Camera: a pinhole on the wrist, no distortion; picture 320 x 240 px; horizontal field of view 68.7 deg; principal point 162.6 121.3 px. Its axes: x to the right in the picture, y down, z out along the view. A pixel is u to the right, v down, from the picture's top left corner.
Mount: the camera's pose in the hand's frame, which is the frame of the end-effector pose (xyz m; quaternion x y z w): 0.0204 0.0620 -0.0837 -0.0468 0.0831 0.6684 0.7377
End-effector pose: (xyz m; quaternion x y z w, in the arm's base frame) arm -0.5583 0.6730 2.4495 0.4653 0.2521 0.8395 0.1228
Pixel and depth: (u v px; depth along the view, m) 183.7 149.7 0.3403
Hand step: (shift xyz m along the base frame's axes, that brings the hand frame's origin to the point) 0.2109 -0.0554 0.1950
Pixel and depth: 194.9 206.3 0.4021
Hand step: 0.3158 -0.1188 0.1758
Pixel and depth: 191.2 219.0 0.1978
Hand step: 0.1215 -0.0964 0.0837
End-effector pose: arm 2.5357 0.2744 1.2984 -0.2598 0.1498 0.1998 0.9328
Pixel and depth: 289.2 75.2 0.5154
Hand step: 0.0323 0.5796 0.0551
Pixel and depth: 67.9 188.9 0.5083
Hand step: -0.0044 0.1911 0.4345
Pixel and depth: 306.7 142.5 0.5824
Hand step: -0.1295 0.6522 0.1116
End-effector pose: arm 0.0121 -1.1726 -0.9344 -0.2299 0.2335 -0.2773 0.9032
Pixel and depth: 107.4 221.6 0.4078
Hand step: 0.1096 0.2253 0.2767
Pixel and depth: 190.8 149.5 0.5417
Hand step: 0.3272 0.2994 0.2210
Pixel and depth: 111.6 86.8 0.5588
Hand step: 0.3715 0.0886 0.3243
